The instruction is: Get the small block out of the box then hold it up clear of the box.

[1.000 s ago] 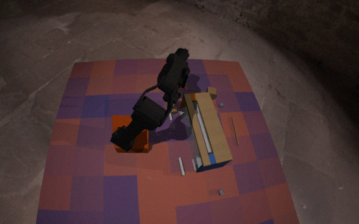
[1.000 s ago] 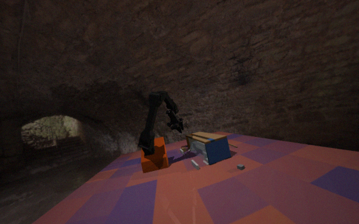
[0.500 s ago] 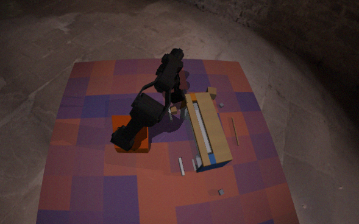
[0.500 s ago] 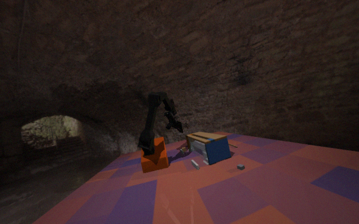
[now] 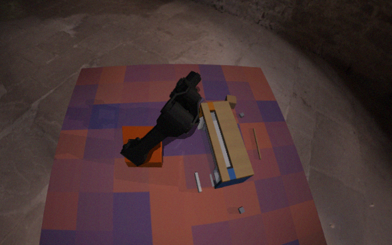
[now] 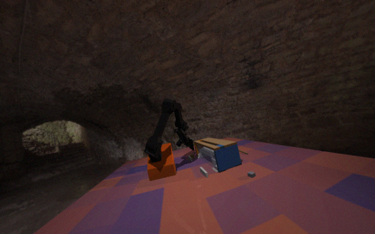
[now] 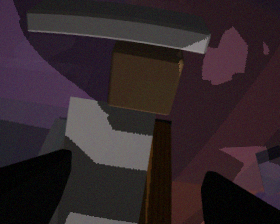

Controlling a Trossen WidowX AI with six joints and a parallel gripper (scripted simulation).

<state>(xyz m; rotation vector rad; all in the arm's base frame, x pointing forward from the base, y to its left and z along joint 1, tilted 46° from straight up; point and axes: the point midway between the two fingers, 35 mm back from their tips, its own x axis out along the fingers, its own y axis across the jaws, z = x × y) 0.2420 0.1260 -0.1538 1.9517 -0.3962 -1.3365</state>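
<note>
Now: the small brown block 20 mm behind my gripper tip, 10 mm to the right of it and 50 mm below it. The rest, counted from my gripper tip: thin wooden stick 340 mm ahead, 130 mm to the right, 60 mm below; then long box 90 mm ahead, 160 mm to the right, 10 mm below.
</note>
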